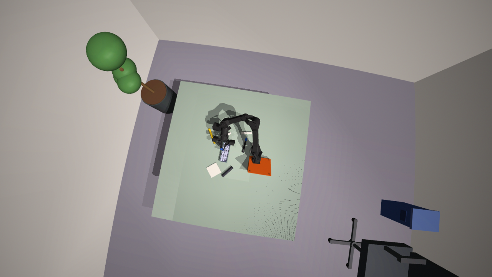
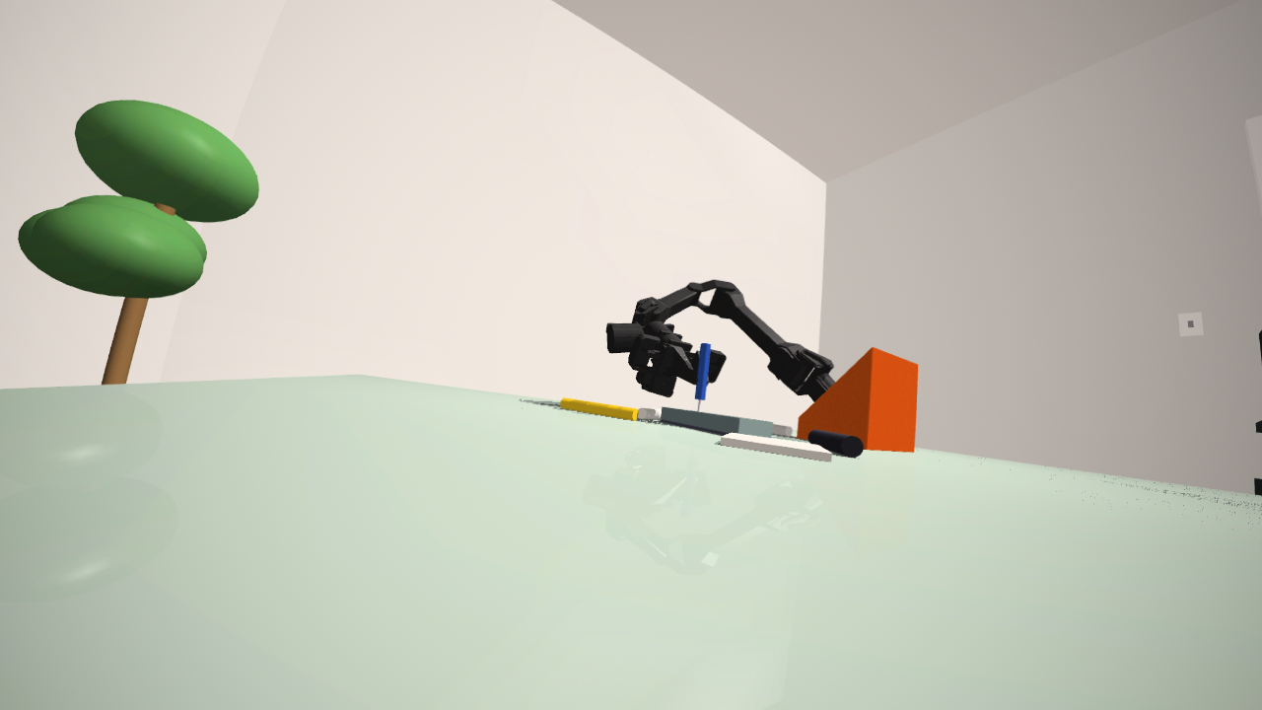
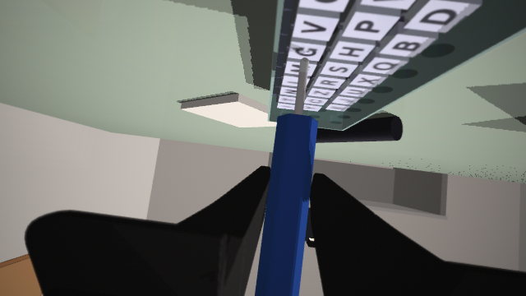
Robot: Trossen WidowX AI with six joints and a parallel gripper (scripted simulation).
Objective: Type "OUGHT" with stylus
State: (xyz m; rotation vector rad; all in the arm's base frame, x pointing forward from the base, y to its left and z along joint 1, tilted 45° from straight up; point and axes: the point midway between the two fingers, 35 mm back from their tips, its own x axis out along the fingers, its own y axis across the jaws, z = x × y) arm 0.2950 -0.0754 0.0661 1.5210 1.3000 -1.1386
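My gripper tip is 7 cm short of the white pad, 19 cm to the right of it and 7 cm above it. Round my gripper tip: yellow pencil 12 cm ahead, 12 cm to the right, 6 cm below; blue stylus 1 cm below.
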